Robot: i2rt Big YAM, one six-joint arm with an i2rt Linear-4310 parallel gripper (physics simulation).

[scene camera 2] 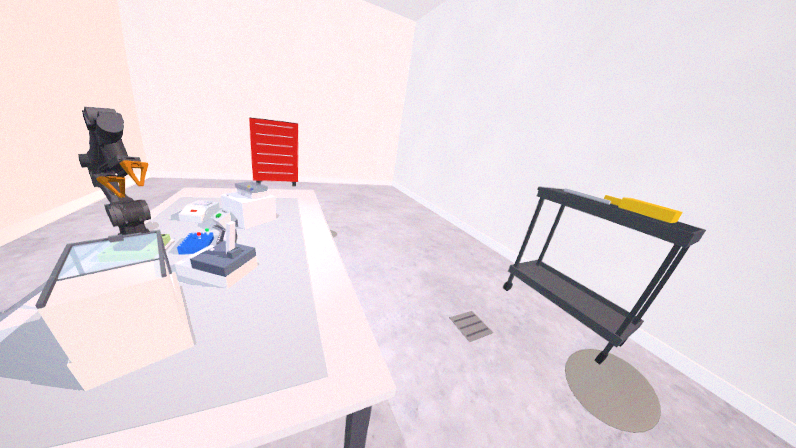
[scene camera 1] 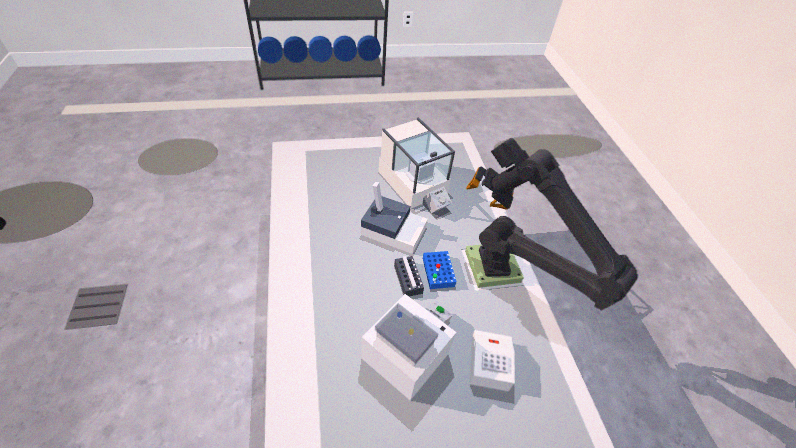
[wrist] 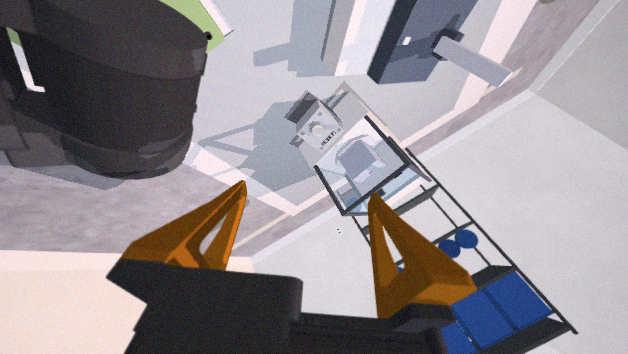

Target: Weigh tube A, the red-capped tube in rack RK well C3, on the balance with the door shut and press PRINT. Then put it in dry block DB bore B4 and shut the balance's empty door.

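Places are measured from the arm's base along level axes (x right, y ahead, z up), in centimetres.
Pixels of known places: gripper, fingertip midpoint: point(scene camera 2: 131, 191) point(scene camera 1: 478, 196) point(wrist: 308, 192); arm's base, origin of the base link: point(scene camera 1: 494, 261) point(wrist: 100, 5).
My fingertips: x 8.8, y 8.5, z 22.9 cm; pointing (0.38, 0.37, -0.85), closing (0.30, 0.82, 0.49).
For each thing: its top centre in the pictures, then the offset to it from my fingertips. "spot": a spot on its surface instead.
- red-capped tube, middle of its top: point(scene camera 1: 438, 265) point(scene camera 2: 198, 233) dz -20.1, dx -11.7, dy +11.6 cm
- blue rack, middle of its top: point(scene camera 1: 439, 267) point(scene camera 2: 196, 239) dz -22.6, dx -10.6, dy +10.8 cm
- balance, middle of its top: point(wrist: 389, 198) point(scene camera 2: 113, 245) point(scene camera 1: 425, 144) dz -3.3, dx +30.1, dy +12.8 cm
- small grey panel, middle of its top: point(wrist: 320, 133) point(scene camera 1: 442, 197) dz -18.1, dx +17.5, dy +6.2 cm
- dark-topped device, surface spot: point(wrist: 410, 55) spot: dz -17.6, dx +10.7, dy +24.7 cm
- black block, middle of its top: point(scene camera 1: 409, 270) point(scene camera 2: 226, 232) dz -20.8, dx -13.1, dy +21.3 cm
- white box, middle of its top: point(scene camera 1: 421, 313) point(scene camera 2: 239, 186) dz -6.6, dx -36.8, dy +21.7 cm
- keypad unit, middle of its top: point(scene camera 1: 495, 352) point(scene camera 2: 199, 204) dz -18.6, dx -43.1, dy +0.3 cm
The red-capped tube point(scene camera 1: 438, 266) point(scene camera 2: 198, 233) stands in the blue rack point(scene camera 1: 447, 279) point(scene camera 2: 191, 245), near a green-capped one point(scene camera 1: 435, 275) point(scene camera 2: 206, 229). The well labels are unreadable. The balance point(scene camera 1: 396, 179) point(scene camera 2: 119, 322) point(wrist: 357, 155) has a dark-framed glass chamber at the table's far end in scene camera 1's view; its door position is unclear. A small grey panel point(scene camera 1: 437, 200) point(wrist: 320, 127) with buttons is at its front. No label identifies the dry block. My gripper point(scene camera 1: 481, 196) point(scene camera 2: 131, 190) point(wrist: 308, 192) is open and empty, raised beside the balance, away from the rack.
A dark-topped device point(scene camera 1: 385, 217) point(scene camera 2: 223, 260) point(wrist: 410, 55) with an upright post stands between balance and rack. A black block point(scene camera 1: 402, 273) with a pale strip is beside the rack. A white box point(scene camera 1: 389, 361) with a grey top and a keypad unit point(scene camera 1: 493, 380) stand at the near end.
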